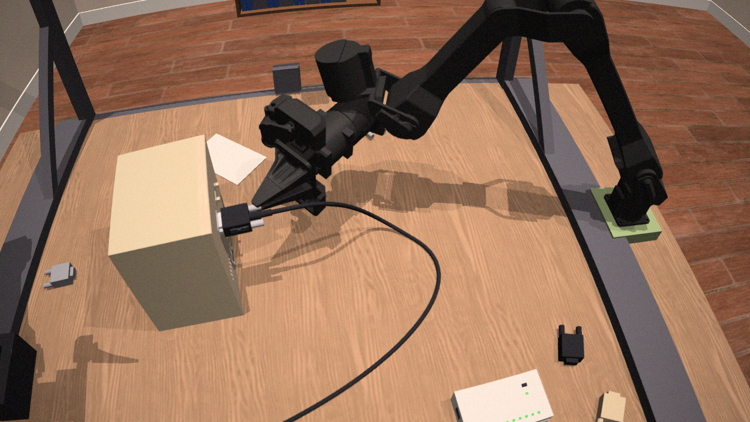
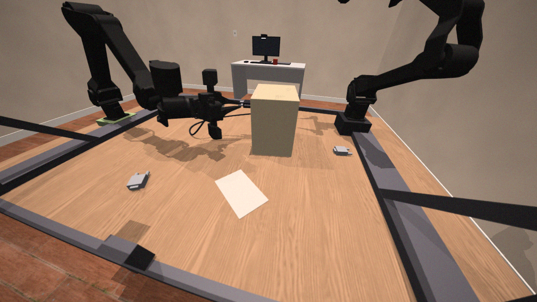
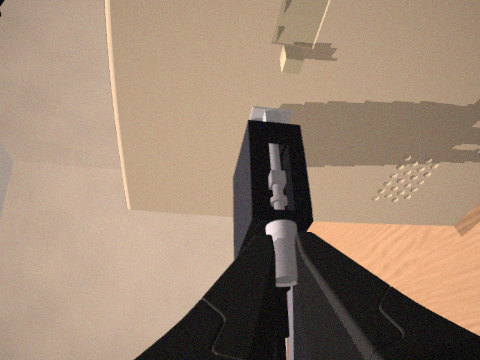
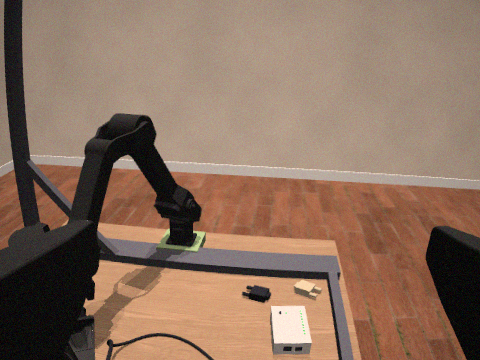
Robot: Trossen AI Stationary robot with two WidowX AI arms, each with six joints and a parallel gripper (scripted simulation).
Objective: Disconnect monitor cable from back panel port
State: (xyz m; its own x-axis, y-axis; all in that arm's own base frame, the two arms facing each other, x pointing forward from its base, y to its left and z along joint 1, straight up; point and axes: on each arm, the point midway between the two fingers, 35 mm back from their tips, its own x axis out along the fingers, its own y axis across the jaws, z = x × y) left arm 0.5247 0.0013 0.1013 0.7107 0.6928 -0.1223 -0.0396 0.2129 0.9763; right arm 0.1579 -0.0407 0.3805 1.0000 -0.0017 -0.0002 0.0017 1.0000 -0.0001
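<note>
Right now my left hand is 50 mm to the left of the black monitor plug and 30 mm short of it. Round my left hand: white device (310 mm ahead, 170 mm to the left, 110 mm below); then white sheet (220 mm behind, 120 mm below, 60 mm to the right); then beige box (140 mm to the right, 40 mm below).
</note>
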